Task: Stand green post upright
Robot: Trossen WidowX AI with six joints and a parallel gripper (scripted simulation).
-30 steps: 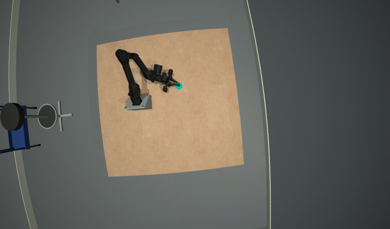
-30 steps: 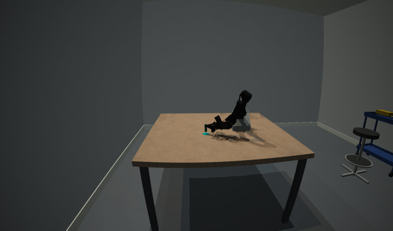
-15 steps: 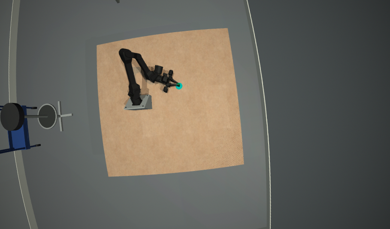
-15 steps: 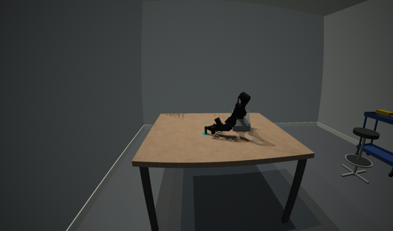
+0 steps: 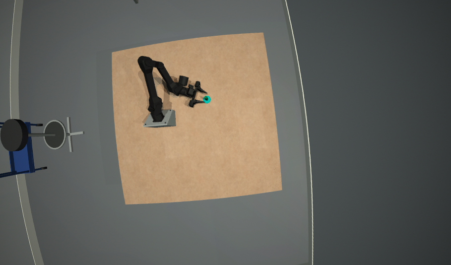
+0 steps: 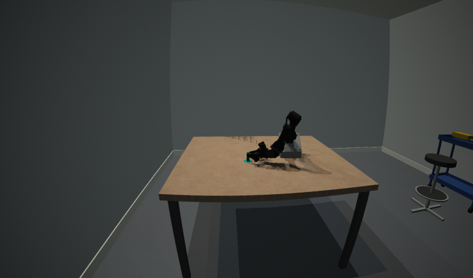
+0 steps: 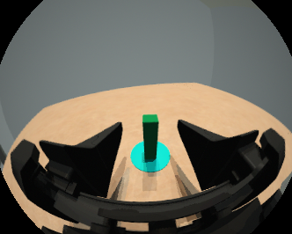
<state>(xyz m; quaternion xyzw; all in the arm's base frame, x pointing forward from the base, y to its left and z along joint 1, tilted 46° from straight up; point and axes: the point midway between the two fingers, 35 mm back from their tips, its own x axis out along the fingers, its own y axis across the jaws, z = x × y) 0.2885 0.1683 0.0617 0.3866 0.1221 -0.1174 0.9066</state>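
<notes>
Now: the green post 2 cm below my gripper tip. Round my gripper tip: cyan circle 6 cm below.
</notes>
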